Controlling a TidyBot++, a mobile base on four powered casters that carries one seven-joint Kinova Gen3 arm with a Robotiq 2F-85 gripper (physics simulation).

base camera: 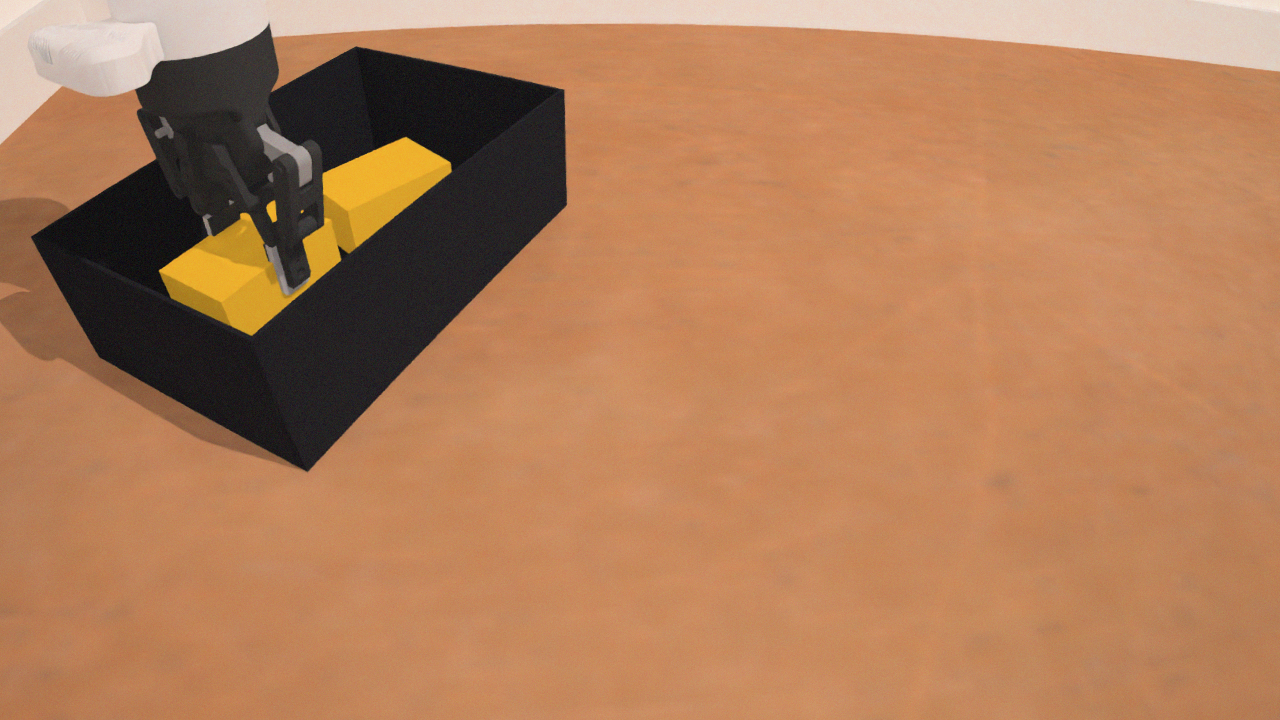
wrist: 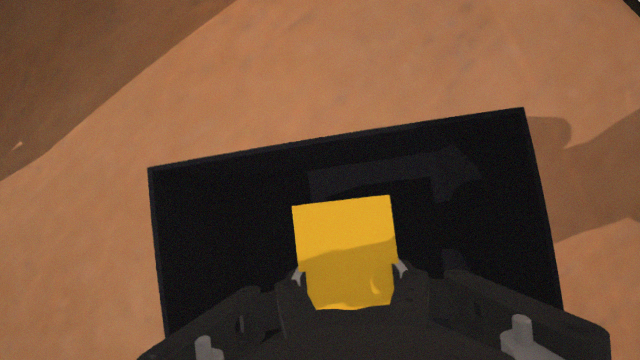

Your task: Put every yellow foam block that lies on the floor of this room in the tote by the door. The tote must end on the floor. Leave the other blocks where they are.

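Frame: origin at the arm's base, x left, y back, z up, level; centimetres.
Seen in the pictures: gripper, between the fingertips: [base camera: 263, 271] [wrist: 348, 271].
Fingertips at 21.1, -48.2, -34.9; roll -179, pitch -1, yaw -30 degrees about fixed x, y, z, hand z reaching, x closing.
Observation:
A point is followed by its place in that frame, as x, y, z.
The black tote [base camera: 429, 259] {10.0, -47.9, -33.8} [wrist: 210, 215] {14.9, -39.0, -34.9} stands on the floor at the left in the base camera view. My gripper [base camera: 255, 255] {21.1, -48.2, -34.9} [wrist: 348, 271] {21.1, -48.2, -34.9} reaches down into it and is shut on a yellow foam block [base camera: 205, 268] {23.1, -45.4, -32.4} [wrist: 345, 225] {22.9, -45.2, -32.3}, one finger on each side. The held block is inside the tote walls, in the half nearer the base camera; whether it touches the tote's bottom is hidden. A second yellow block [base camera: 384, 183] {15.3, -58.5, -34.8} lies in the tote behind the held one in the base camera view.
Brown floor [base camera: 805, 402] {-12.9, -41.5, -39.6} [wrist: 300, 75] {27.8, -31.6, -39.6} surrounds the tote. A pale wall [base camera: 805, 13] {-26.2, -105.9, -37.7} runs along the back in the base camera view. Shadows fall on the floor beside the tote.

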